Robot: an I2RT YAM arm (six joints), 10 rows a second.
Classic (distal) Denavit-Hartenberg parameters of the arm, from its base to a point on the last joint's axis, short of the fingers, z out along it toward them. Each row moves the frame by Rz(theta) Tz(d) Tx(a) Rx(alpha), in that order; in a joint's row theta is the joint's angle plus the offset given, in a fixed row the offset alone. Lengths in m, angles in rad.
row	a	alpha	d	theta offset
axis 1	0.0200	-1.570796	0.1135	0.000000
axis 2	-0.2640	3.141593	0.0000	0.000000
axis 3	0.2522	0.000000	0.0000	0.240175
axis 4	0.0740	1.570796	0.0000	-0.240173
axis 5	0.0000	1.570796	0.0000	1.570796
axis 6	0.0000	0.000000	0.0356	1.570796
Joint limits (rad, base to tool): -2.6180..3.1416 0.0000..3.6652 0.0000..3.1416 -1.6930..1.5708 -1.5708..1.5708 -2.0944..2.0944
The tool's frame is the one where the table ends.
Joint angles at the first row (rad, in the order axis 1, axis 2, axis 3, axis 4, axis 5, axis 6):
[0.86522 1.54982 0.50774 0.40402 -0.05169 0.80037]
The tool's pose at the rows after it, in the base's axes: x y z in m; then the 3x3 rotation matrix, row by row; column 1 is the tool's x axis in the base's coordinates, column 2 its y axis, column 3 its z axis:
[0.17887 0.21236 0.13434], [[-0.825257 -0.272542 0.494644], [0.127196 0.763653 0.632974], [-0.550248 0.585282 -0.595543]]
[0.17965 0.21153 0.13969], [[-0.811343 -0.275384 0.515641], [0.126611 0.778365 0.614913], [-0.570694 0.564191 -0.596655]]
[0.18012 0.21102 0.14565], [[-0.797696 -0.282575 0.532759], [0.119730 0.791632 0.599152], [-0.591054 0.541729 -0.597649]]
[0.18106 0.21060 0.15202], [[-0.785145 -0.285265 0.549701], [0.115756 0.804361 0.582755], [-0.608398 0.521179 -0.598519]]
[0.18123 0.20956 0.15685], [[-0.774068 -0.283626 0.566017], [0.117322 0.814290 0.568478], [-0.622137 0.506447 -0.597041]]
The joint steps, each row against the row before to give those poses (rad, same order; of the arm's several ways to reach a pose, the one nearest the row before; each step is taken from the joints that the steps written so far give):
[0.00136 -0.01431 0.00573 -0.02033 0.01885 -0.00848]
[-0.00058 -0.02111 0.01028 -0.03238 0.02723 -0.01639]
[0.00056 -0.02209 0.01244 -0.03587 0.02370 -0.02013]
[-0.00061 -0.02069 0.01543 -0.03772 0.02306 -0.01627]
[-0.00013 -0.01845 0.00801 -0.02546 0.02161 -0.00907]

